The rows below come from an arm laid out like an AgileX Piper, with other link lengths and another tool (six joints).
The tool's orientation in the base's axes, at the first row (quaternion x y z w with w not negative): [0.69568 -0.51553 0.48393 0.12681]
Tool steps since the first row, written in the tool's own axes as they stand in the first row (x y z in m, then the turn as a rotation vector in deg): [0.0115 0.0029 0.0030 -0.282 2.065 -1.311]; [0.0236 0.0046 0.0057 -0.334 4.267 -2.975]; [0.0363 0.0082 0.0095 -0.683 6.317 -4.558]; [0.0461 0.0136 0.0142 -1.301 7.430 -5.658]
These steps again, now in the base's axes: [-0.0008 -0.0101 0.0068 -2.446 0.152 -0.238]; [-0.0008 -0.0199 0.0146 -5.199 0.346 -0.159]; [-0.0017 -0.0316 0.0218 -7.779 0.728 -0.310]; [-0.0037 -0.0429 0.0256 -9.311 1.353 -0.616]
